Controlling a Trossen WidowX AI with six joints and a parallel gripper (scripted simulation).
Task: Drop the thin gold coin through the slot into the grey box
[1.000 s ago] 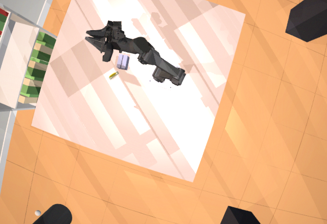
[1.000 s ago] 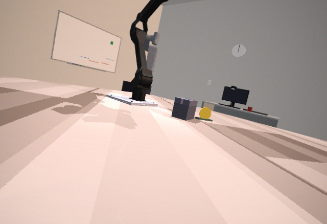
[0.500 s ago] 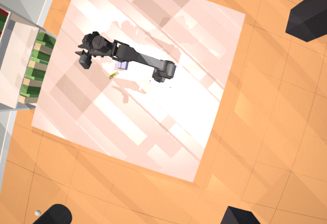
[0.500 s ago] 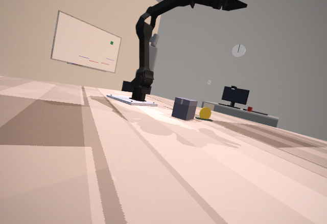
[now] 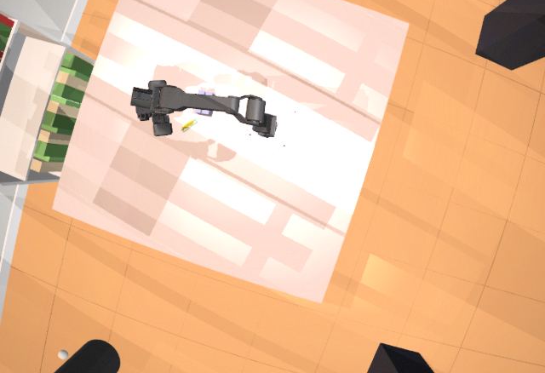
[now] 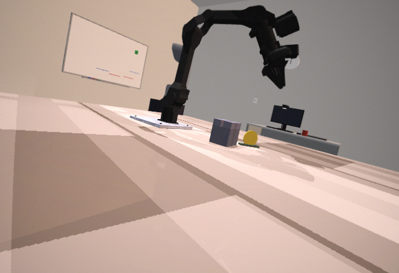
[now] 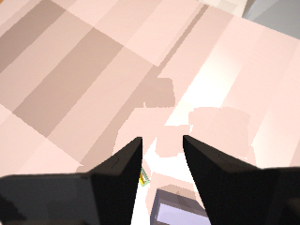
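My gripper tip is 7 cm past the gold coin and 19 cm above it.
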